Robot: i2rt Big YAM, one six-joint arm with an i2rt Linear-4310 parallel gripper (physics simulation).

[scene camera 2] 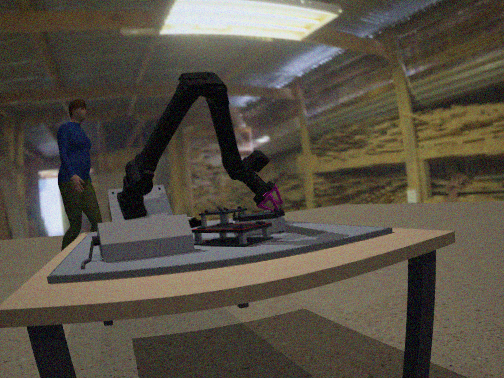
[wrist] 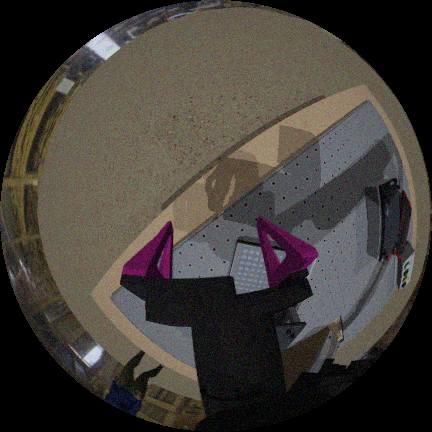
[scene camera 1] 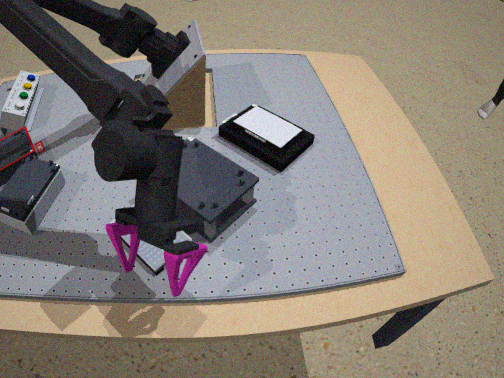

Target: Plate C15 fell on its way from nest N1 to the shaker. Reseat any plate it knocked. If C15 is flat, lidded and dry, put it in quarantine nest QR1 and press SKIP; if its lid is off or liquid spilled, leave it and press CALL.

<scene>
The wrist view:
my gripper
flat grey plate
shaker
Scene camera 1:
my gripper
flat grey plate
</scene>
